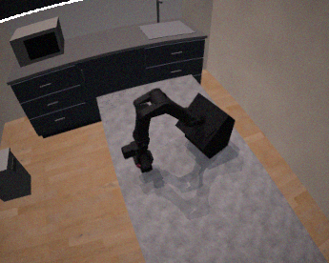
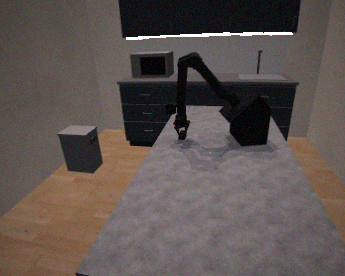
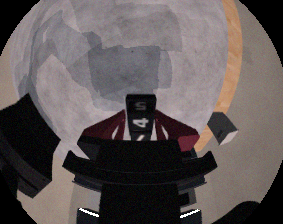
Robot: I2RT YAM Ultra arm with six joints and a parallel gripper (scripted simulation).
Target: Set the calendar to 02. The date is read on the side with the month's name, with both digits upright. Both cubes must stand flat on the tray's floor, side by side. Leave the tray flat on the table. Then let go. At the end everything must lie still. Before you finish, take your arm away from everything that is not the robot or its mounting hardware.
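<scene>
The dark calendar cube is right at my hand. The rest, counted from my hand: dark tray 20 mm to the right, 20 mm below.
</scene>
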